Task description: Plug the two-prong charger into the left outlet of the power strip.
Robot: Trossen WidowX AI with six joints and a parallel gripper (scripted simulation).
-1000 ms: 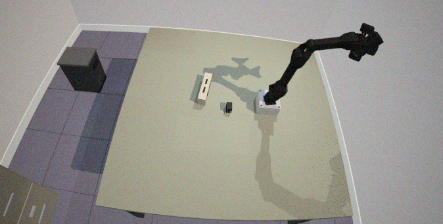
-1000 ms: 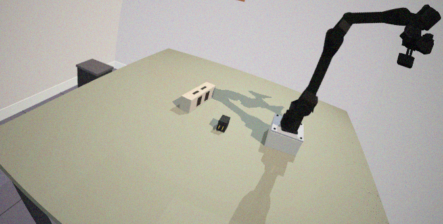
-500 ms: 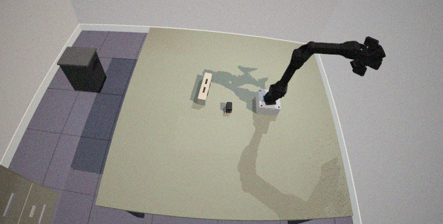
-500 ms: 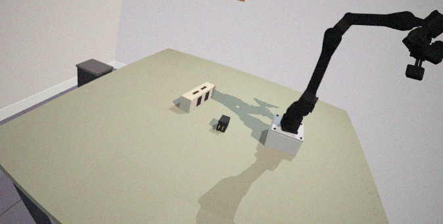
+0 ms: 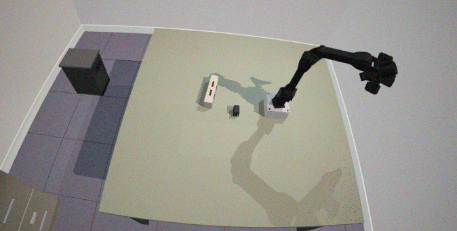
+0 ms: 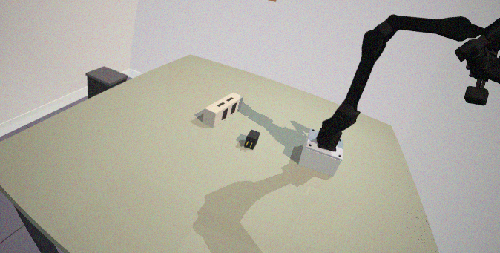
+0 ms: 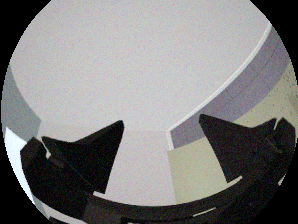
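My gripper tip is now 64 cm short of the dark charger, 12 cm to the left of it and 44 cm above it.
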